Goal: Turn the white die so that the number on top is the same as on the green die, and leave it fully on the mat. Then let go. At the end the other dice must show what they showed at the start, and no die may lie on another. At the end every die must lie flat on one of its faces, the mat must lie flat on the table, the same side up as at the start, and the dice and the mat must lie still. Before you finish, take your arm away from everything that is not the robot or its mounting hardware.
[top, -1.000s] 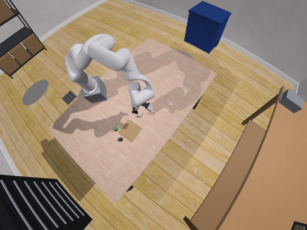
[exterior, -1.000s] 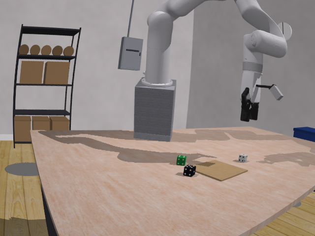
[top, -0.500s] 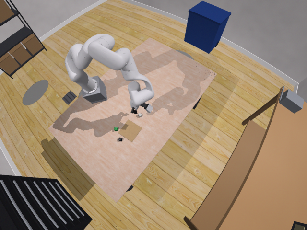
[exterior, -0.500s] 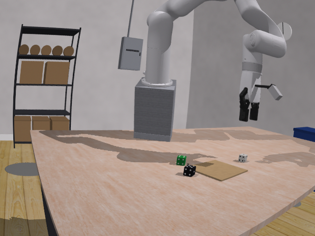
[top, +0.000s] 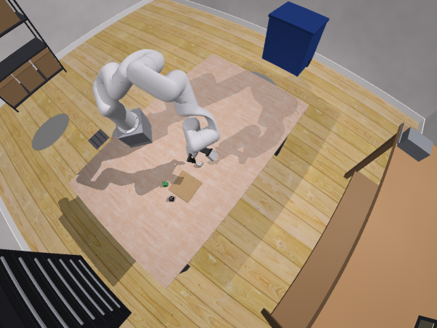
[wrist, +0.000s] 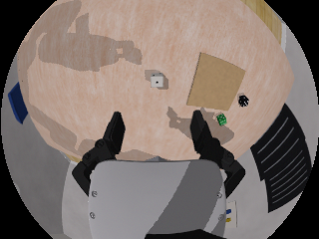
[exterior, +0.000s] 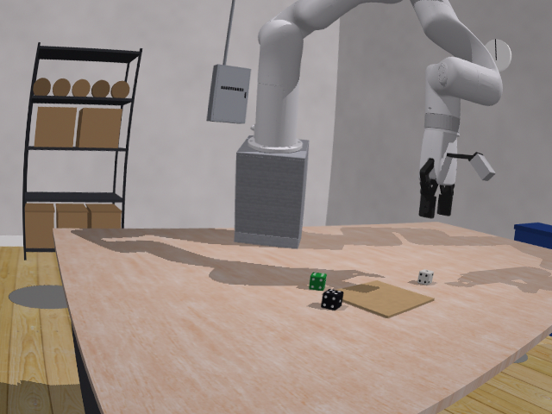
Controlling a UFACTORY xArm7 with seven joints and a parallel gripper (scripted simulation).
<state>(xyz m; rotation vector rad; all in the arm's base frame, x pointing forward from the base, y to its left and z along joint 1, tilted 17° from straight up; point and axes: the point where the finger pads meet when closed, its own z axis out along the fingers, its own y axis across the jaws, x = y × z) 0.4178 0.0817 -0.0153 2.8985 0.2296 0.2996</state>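
The white die is 13 cm below my hand. Round my hand: green die: 9 cm behind, 21 cm to the right, 13 cm below; brown mat: 1 cm ahead, 15 cm to the right, 14 cm below; black die: 1 cm behind, 26 cm to the right, 13 cm below.
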